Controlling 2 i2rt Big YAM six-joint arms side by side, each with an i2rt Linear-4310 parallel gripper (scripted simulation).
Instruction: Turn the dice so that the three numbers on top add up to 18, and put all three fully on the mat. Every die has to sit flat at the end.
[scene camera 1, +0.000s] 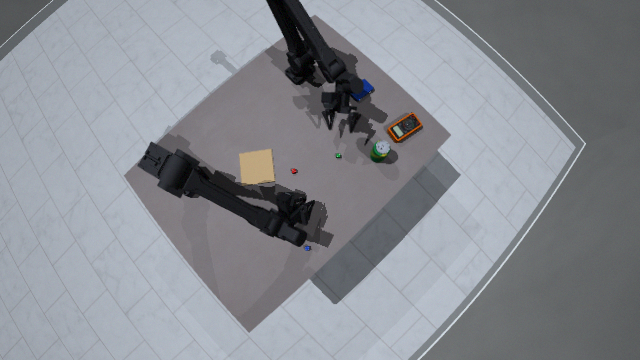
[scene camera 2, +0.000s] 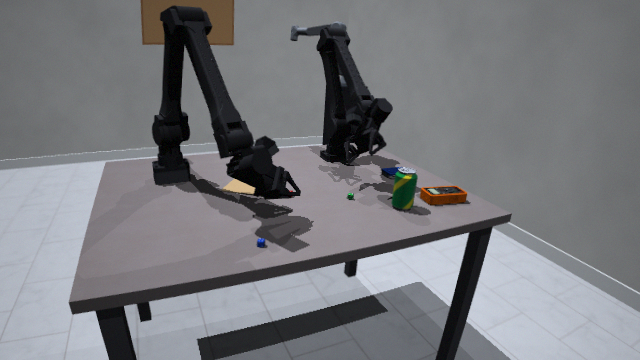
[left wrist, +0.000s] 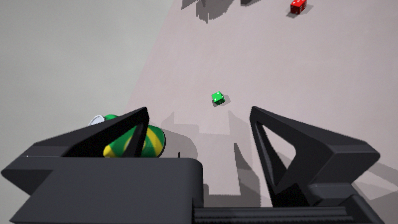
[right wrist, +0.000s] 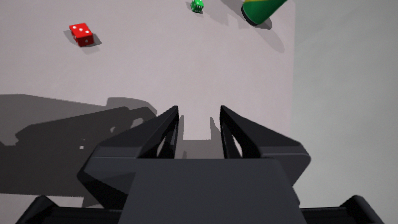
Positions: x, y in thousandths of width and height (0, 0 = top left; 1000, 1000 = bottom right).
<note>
In view: my left gripper (scene camera 2: 560, 440), my right gripper (scene camera 2: 462, 540) and a tan mat (scene camera 1: 401, 465).
My left gripper also shows in the left wrist view (left wrist: 501, 502). My right gripper is seen too in the right wrist view (right wrist: 501, 498). The left wrist view misses the tan mat: it is out of frame. The right wrist view does not show the tan mat: it is out of frame.
</note>
